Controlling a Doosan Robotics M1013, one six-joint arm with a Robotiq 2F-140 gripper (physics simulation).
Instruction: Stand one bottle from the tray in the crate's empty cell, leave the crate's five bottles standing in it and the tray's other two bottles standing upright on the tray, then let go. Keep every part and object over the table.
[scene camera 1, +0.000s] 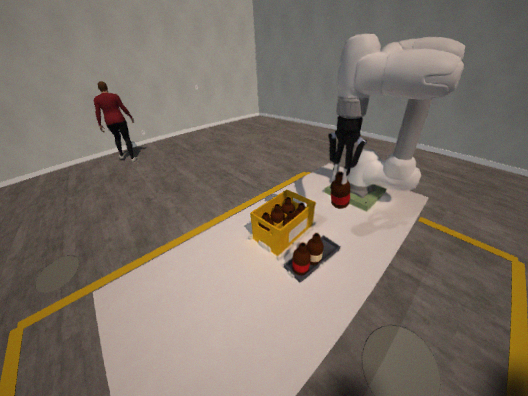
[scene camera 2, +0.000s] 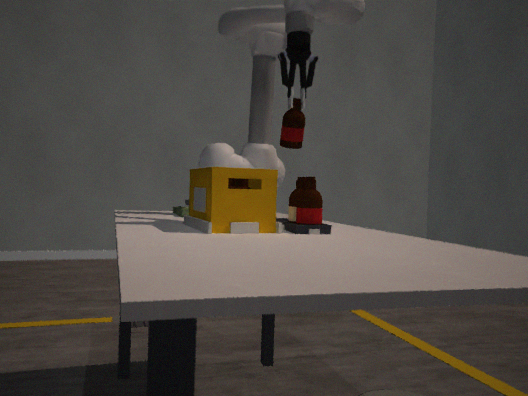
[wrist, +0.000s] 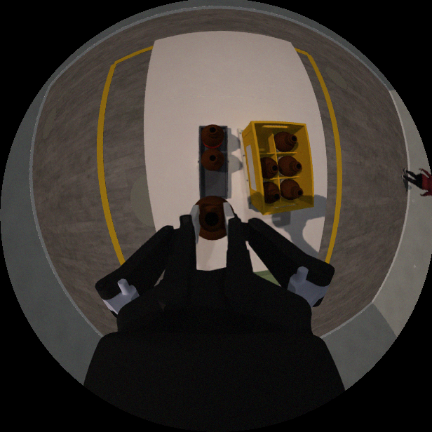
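Note:
My gripper is shut on the neck of a brown bottle with a red label. The bottle hangs nearly upright, high above the table, off the tray's near end in the wrist view. The yellow crate holds five brown bottles; its empty cell is at the far left in the wrist view, on the side facing the tray. The dark tray bears two upright bottles, one red-labelled and one cream-labelled.
The white table carries the crate and tray side by side, with small pale blocks at their edges. A green plate lies by the arm's base. A person in red stands on the floor beyond the table.

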